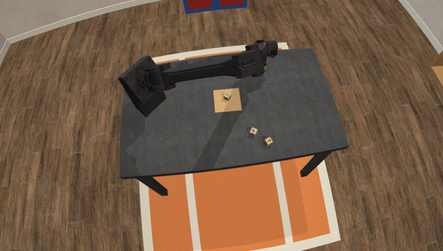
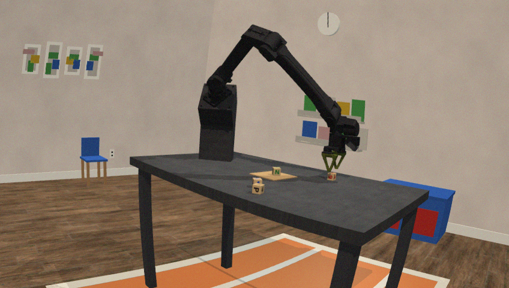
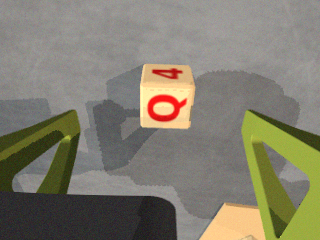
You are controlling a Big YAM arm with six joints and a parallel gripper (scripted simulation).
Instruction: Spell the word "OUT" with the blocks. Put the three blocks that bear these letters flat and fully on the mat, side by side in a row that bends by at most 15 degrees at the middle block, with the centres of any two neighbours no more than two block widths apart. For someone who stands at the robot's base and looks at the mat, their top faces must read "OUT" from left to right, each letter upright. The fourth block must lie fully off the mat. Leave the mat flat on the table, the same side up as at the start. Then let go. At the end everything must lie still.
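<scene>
Now: the O block 3 cm below my hand. The rest, counted from my hand: green-lettered block (22 cm behind, 9 cm to the right, 3 cm below); then P block (18 cm behind, 33 cm to the right, 3 cm below); then tan mat (22 cm behind, 10 cm to the right, 5 cm below).
</scene>
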